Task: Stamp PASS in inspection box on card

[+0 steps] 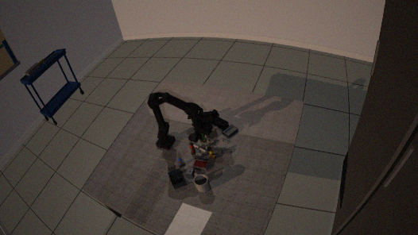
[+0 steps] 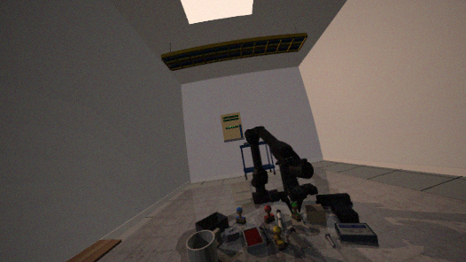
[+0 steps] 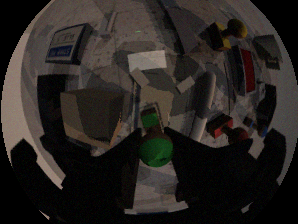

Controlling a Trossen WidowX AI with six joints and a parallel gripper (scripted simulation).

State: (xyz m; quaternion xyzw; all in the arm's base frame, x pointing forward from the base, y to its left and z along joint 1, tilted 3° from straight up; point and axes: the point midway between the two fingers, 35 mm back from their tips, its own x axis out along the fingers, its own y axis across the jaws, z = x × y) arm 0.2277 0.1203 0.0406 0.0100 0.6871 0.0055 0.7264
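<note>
Right now my gripper tip is right at the green-knobbed stamp. Also, from my gripper tip: pale card (1 cm ahead, 1 cm to the right, 3 cm below); cardboard box (2 cm ahead, 7 cm to the left); red-knobbed stamp (1 cm behind, 11 cm to the right).
</note>
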